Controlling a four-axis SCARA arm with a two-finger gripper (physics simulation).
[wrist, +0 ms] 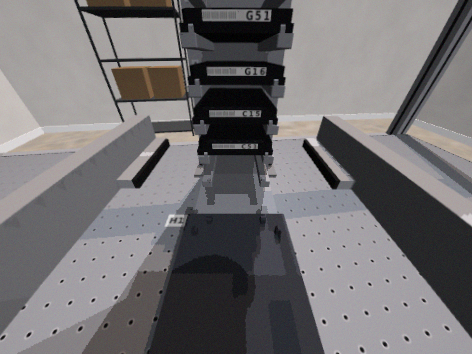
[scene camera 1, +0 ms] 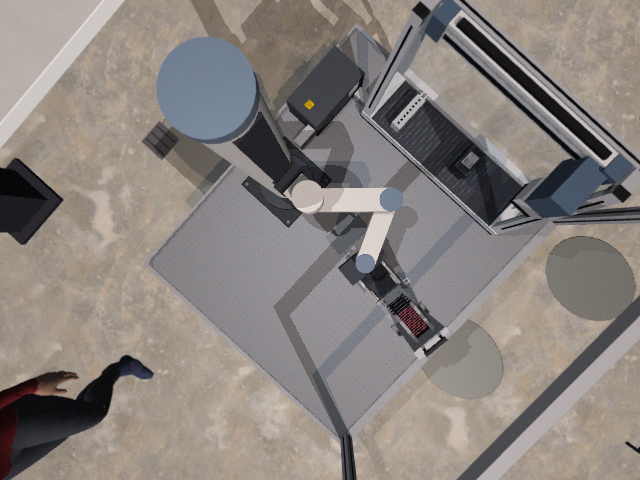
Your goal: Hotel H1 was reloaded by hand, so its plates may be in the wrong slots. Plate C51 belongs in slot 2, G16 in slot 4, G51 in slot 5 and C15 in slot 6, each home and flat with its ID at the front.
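Places are measured from the arm's base along level axes (x left, y up, z ahead), in millimetres.
Where they show: gripper, fingertip midpoint: [wrist: 236, 130] [scene camera 1: 388, 291].
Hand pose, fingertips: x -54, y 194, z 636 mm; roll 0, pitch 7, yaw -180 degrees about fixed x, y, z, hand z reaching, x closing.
After its pixels a point has its place.
Hotel H1 [scene camera 1: 440, 338] @[x -48, y 338, z 840 mm] [wrist: 283, 41] @[x -97, y 242, z 688 mm] stands at the deck's lower right in the scene view. In the wrist view four black plates lie in it one above another, ID labels facing the camera: G51 [wrist: 237, 25] @[x -62, y 252, z 696 mm] on top, then G16 [wrist: 237, 80] @[x -63, y 215, z 697 mm], C15 [wrist: 235, 97] @[x -68, y 191, z 751 mm] and C51 [wrist: 235, 138] @[x -63, y 154, z 712 mm] lowest. All look level. A bare pair of supports shows below C51. Slot 6 is outside the wrist view. G51's red wells [scene camera 1: 412, 319] @[x -67, y 256, z 758 mm] show from above. My gripper [scene camera 1: 392, 290] @[x -54, y 194, z 636 mm] [wrist: 236, 130] @[x -54, y 194, z 636 mm] is open and empty, in front of the hotel; its fingers point towards it.
A dark base plate [wrist: 210, 310] @[x -25, y 73, z 574 mm] with an H1 label [wrist: 176, 220] @[x 35, y 13, z 716 mm] lies below the fingers. A black box [scene camera 1: 326, 87] @[x 400, y 127, z -114 mm] and a gantry frame [scene camera 1: 532, 82] @[x 649, y 521, z 434 mm] over a dark tray stand at the deck's upper side. A person [scene camera 1: 56, 413] is on the floor at lower left.
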